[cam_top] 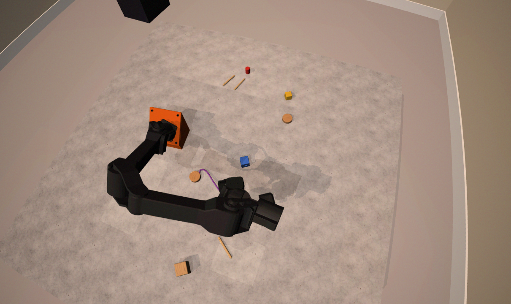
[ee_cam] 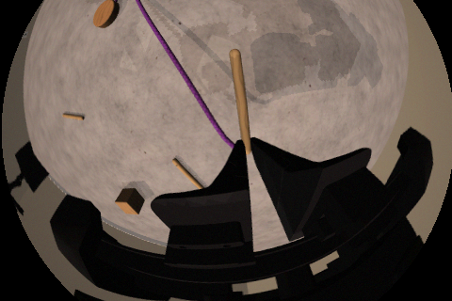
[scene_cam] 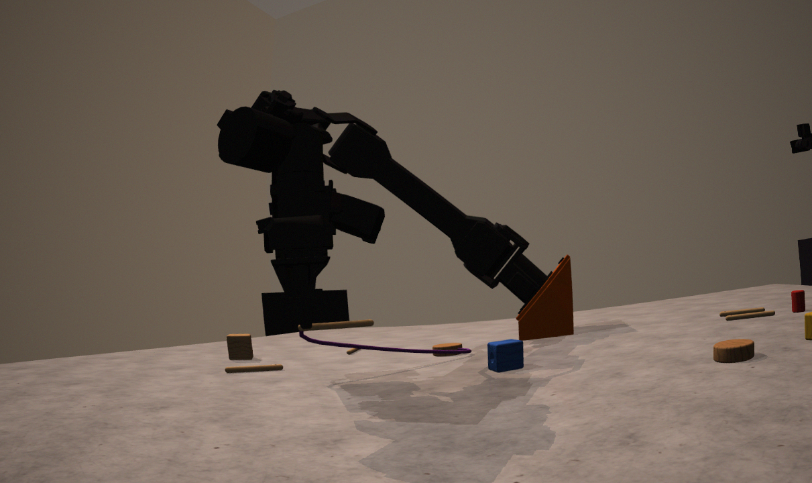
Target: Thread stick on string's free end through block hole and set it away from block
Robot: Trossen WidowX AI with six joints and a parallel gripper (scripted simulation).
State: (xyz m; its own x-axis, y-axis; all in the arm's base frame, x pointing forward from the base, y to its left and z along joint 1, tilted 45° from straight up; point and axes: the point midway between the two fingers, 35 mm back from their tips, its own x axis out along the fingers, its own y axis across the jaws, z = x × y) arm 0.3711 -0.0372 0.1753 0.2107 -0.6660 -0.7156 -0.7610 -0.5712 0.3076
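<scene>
Now: gripper tip 9 cm past the blue block, 18 cm to the right of it and 4 cm above it. The rest, counted from my gripper tip: thin wooden stick: 1 cm behind, 1 cm to the left; wooden cube: 10 cm behind, 22 cm to the right, 4 cm below; round wooden button: 22 cm behind, 5 cm to the left, 5 cm below.
</scene>
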